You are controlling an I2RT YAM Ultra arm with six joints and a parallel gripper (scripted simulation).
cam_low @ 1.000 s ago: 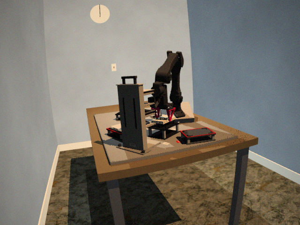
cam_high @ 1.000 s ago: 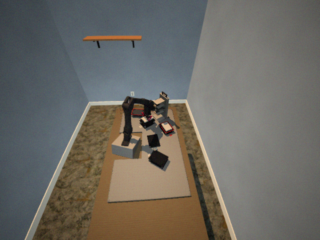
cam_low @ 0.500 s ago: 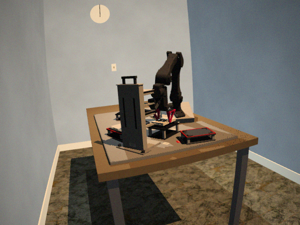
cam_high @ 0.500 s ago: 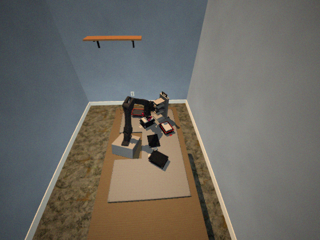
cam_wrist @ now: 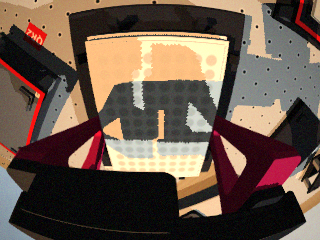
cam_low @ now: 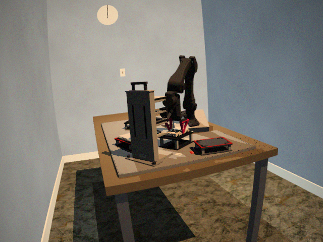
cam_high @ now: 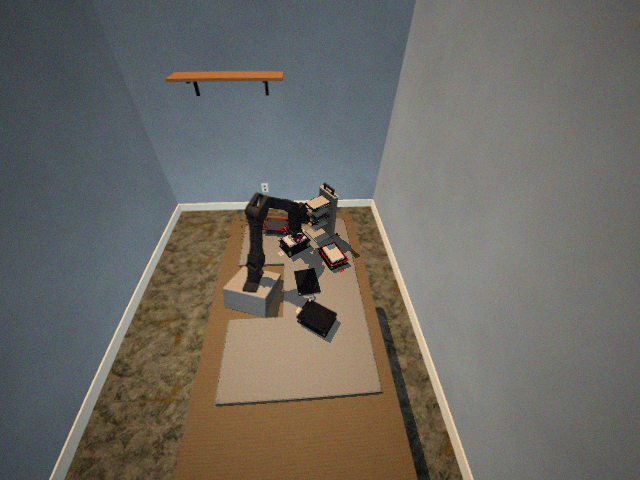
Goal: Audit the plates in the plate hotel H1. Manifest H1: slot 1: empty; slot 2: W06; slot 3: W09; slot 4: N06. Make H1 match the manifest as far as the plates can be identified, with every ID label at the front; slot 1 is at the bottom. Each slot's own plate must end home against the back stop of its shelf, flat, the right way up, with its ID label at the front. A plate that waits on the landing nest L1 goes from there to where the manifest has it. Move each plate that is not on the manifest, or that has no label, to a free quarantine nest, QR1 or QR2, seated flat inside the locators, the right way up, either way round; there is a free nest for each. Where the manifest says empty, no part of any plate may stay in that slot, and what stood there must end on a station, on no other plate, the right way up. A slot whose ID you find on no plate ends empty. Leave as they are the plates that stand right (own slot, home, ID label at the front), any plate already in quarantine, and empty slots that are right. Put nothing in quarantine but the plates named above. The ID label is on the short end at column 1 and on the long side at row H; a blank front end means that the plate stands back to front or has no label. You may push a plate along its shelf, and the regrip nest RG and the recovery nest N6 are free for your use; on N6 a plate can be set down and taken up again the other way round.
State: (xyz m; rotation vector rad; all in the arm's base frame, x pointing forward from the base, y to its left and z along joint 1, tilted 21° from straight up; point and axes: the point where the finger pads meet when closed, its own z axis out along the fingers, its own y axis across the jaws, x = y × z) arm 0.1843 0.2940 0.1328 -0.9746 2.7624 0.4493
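My gripper is now right at the tan well plate. Also, from my hand: dark plate 14 cm ahead, 11 cm to the left, 9 cm above; then grey back panel 20 cm ahead, 16 cm to the left, 8 cm above; then H1 tag 16 cm to the left, 7 cm below, 4 cm ahead.
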